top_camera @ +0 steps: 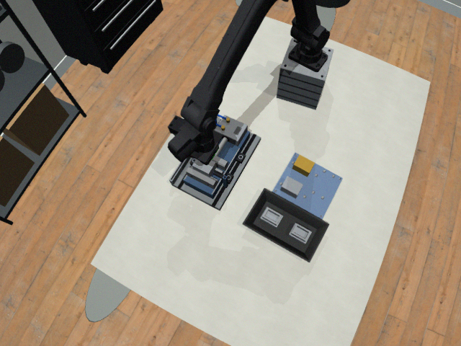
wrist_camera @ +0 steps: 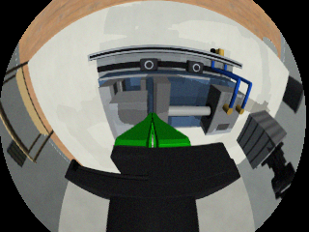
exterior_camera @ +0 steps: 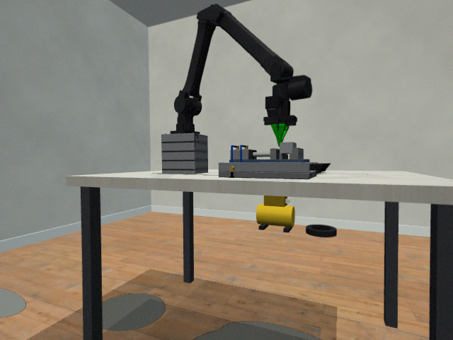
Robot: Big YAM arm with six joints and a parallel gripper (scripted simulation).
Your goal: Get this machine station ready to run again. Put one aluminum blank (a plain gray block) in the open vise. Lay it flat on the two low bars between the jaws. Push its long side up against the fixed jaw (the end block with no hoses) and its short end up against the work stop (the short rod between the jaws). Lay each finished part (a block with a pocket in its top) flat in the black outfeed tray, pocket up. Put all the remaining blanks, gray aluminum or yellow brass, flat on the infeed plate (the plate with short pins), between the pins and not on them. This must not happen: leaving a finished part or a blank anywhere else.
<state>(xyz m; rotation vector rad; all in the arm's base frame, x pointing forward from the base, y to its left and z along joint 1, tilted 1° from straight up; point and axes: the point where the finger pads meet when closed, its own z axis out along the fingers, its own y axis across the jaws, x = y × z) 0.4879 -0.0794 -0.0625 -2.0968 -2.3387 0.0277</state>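
My gripper is now 140 mm past the hose-end block, 30 mm above it and 10 mm to the left of it. Round my hand: yellow brass blank: 260 mm to the left, 190 mm behind, 90 mm below.
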